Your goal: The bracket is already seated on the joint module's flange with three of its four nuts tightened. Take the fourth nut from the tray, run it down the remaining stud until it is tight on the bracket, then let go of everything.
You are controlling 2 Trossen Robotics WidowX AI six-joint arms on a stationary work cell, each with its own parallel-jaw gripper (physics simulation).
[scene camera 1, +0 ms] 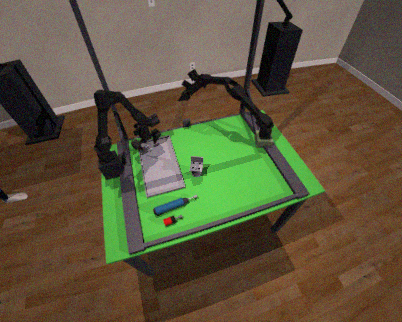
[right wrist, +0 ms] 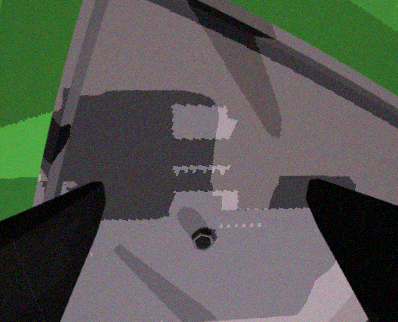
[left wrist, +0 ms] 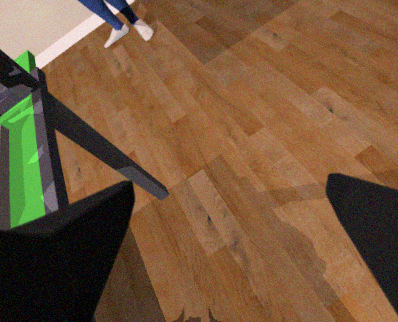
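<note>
The joint module with its bracket stands near the middle of the green table; its studs and nuts are too small to tell apart. The grey tray lies to its left in the scene view. A dark hexagonal nut lies on the tray floor, low in the middle of the right wrist view. My right gripper is open above the far end of the tray, with the nut in view between its fingers and not held. My left gripper is open and empty, raised beyond the table's far edge.
A blue-handled tool and a short red tool lie in front of the tray. A small dark block is at the table's far edge. Dark frame rails run along the table sides. A person's feet show on the floor.
</note>
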